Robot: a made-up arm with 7 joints. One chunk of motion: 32 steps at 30 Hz.
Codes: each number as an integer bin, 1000 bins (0 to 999) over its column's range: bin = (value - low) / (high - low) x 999, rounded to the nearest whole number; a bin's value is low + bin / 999 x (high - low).
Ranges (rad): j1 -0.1..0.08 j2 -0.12..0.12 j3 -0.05..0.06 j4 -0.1..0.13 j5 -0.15..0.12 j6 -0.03..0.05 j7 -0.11..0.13
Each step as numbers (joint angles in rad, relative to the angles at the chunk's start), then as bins.
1 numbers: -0.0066 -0.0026 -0.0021 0.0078 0.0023 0.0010 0.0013
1 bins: 518 489 435 468 564 387 463
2 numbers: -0.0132 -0.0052 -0.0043 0.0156 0.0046 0.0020 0.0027
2 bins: 482 478 415 502 572 400 469
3 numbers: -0.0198 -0.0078 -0.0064 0.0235 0.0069 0.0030 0.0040
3 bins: 445 467 396 536 581 412 475
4 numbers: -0.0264 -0.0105 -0.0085 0.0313 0.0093 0.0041 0.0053
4 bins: 408 456 377 570 589 426 480
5 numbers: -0.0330 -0.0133 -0.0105 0.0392 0.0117 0.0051 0.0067
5 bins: 372 444 359 605 598 438 486
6 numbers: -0.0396 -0.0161 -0.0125 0.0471 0.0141 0.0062 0.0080
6 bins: 335 432 341 639 607 452 491
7 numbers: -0.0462 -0.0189 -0.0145 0.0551 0.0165 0.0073 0.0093
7 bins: 299 421 322 674 616 466 497
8 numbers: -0.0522 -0.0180 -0.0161 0.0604 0.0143 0.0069 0.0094
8 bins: 265 425 308 697 608 461 497
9 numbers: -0.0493 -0.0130 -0.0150 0.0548 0.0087 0.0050 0.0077
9 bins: 281 445 318 672 587 437 490
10 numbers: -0.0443 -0.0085 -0.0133 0.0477 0.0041 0.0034 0.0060
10 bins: 309 464 333 642 570 417 483
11 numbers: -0.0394 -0.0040 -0.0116 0.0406 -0.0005 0.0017 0.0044
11 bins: 336 483 349 611 553 396 476
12 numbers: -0.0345 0.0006 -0.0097 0.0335 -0.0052 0.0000 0.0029
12 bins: 364 502 366 580 536 375 470
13 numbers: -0.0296 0.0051 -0.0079 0.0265 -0.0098 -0.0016 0.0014
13 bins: 391 521 382 549 519 355 464
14 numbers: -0.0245 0.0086 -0.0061 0.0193 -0.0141 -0.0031 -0.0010
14 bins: 419 535 399 518 503 336 454
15 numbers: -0.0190 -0.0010 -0.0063 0.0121 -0.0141 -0.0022 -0.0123
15 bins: 450 495 397 487 503 347 407
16 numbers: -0.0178 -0.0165 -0.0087 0.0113 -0.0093 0.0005 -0.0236
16 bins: 456 431 375 483 521 381 360
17 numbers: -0.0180 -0.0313 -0.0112 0.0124 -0.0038 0.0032 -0.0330
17 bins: 455 369 352 488 541 415 321
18 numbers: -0.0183 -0.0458 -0.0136 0.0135 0.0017 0.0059 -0.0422
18 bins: 453 309 331 493 561 448 282
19 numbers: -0.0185 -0.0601 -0.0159 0.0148 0.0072 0.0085 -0.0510
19 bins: 452 249 310 499 582 481 246
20 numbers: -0.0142 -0.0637 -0.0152 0.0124 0.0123 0.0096 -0.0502
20 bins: 476 234 316 488 601 495 249
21 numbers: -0.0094 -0.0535 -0.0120 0.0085 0.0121 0.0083 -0.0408
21 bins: 503 277 345 471 600 478 288
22 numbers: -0.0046 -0.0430 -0.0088 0.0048 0.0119 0.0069 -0.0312
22 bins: 529 321 374 455 599 461 328
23 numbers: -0.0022 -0.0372 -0.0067 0.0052 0.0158 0.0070 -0.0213
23 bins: 543 345 393 457 613 462 369
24 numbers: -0.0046 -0.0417 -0.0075 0.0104 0.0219 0.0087 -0.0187
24 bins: 529 326 386 480 636 483 380
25 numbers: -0.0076 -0.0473 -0.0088 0.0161 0.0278 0.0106 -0.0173
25 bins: 513 303 374 504 658 507 386
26 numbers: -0.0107 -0.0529 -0.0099 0.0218 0.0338 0.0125 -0.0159
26 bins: 496 279 364 529 680 531 392
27 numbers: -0.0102 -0.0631 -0.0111 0.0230 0.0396 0.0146 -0.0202
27 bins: 498 237 353 534 702 557 374
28 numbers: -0.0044 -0.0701 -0.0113 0.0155 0.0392 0.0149 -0.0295
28 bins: 531 208 351 502 700 561 335
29 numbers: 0.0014 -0.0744 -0.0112 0.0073 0.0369 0.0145 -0.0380
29 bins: 563 190 352 466 692 556 300
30 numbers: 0.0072 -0.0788 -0.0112 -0.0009 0.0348 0.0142 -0.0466
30 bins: 595 171 352 430 684 552 264
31 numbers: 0.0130 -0.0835 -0.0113 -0.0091 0.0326 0.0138 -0.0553
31 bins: 627 152 351 395 676 547 228
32 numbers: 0.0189 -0.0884 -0.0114 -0.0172 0.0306 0.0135 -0.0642
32 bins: 660 132 351 360 668 543 191
